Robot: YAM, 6 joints.
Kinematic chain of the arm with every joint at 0, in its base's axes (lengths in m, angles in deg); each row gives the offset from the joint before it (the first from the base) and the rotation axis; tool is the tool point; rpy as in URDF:
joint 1: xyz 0 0 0.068 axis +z
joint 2: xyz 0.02 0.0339 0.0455 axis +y
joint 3: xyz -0.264 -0.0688 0 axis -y
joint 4: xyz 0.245 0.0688 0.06 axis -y
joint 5: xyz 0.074 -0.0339 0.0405 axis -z
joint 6: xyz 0.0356 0 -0.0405 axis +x
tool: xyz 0 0 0 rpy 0 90 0
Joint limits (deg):
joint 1: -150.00..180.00
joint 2: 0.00..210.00
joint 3: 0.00..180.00
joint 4: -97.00..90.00
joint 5: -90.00..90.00
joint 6: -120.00..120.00
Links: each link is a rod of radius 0.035 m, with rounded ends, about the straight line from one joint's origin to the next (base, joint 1, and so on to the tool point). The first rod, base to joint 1, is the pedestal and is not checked.
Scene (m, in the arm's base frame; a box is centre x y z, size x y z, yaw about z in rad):
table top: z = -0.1
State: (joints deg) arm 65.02 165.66 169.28 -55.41 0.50 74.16
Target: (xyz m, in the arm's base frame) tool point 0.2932 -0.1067 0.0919
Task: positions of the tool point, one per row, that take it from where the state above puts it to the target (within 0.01 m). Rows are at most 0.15 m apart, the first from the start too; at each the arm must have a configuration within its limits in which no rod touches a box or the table.
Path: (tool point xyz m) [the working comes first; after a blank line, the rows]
Joints at the target: -19.08 134.13 83.06 -96.74 8.07 74.16
Straight joint move there: clear.

1: 0.3531 0.4343 0.1369
2: 0.4193 0.3135 0.1118
3: 0.4413 0.1842 0.0944
4: 0.4214 0.0629 0.0853
5: 0.3680 -0.0368 0.0847
6: 0.2932 -0.1067 0.0919

